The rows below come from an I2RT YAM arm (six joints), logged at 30 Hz.
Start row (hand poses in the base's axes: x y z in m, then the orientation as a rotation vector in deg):
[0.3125 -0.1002 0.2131 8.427 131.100 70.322]
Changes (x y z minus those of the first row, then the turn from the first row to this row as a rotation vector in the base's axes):
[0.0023 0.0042 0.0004 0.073 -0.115 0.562]
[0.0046 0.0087 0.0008 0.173 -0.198 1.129]
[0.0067 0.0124 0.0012 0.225 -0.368 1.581]
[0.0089 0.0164 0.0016 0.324 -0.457 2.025]
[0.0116 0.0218 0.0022 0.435 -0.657 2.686]
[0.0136 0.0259 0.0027 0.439 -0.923 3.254]
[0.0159 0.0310 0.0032 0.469 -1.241 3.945]
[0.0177 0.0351 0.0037 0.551 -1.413 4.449]
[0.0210 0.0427 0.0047 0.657 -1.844 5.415]
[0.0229 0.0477 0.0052 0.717 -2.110 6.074]
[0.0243 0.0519 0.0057 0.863 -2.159 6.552]
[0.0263 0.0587 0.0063 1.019 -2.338 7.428]
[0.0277 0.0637 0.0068 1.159 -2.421 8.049]
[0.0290 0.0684 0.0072 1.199 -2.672 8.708]
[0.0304 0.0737 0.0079 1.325 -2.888 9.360]
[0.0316 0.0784 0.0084 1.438 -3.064 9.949]
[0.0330 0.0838 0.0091 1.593 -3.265 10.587]
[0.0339 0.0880 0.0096 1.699 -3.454 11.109]
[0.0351 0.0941 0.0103 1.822 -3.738 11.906]
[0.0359 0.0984 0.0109 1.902 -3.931 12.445]
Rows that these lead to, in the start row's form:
[0.3148 -0.0960 0.2135 7.745 131.148 70.667]
[0.3171 -0.0915 0.2139 7.087 131.207 71.051]
[0.3192 -0.0878 0.2143 6.485 131.179 71.303]
[0.3214 -0.0838 0.2147 5.960 131.188 71.622]
[0.3241 -0.0784 0.2153 5.121 131.162 72.039]
[0.3261 -0.0743 0.2158 4.307 131.108 72.270]
[0.3284 -0.0692 0.2163 3.328 131.028 72.580]
[0.3302 -0.0651 0.2168 2.674 130.984 72.887]
[0.3335 -0.0575 0.2178 1.335 130.833 73.390]
[0.3354 -0.0525 0.2183 0.434 130.756 73.722]
[0.3368 -0.0483 0.2188 -0.094 130.763 74.112]
[0.3388 -0.0415 0.2194 -1.159 130.759 74.676]
[0.3402 -0.0365 0.2199 -1.878 130.773 75.119]
[0.3415 -0.0318 0.2203 -2.781 130.704 75.423]
[0.3429 -0.0265 0.2210 -3.625 130.609 75.831]
[0.3441 -0.0218 0.2215 -4.376 130.537 76.201]
[0.3455 -0.0164 0.2222 -5.186 130.426 76.635]
[0.3464 -0.0122 0.2227 -5.871 130.323 76.959]
[0.3476 -0.0061 0.2234 -6.930 130.188 77.408]
[0.3484 -0.0018 0.2240 -7.648 130.094 77.705]

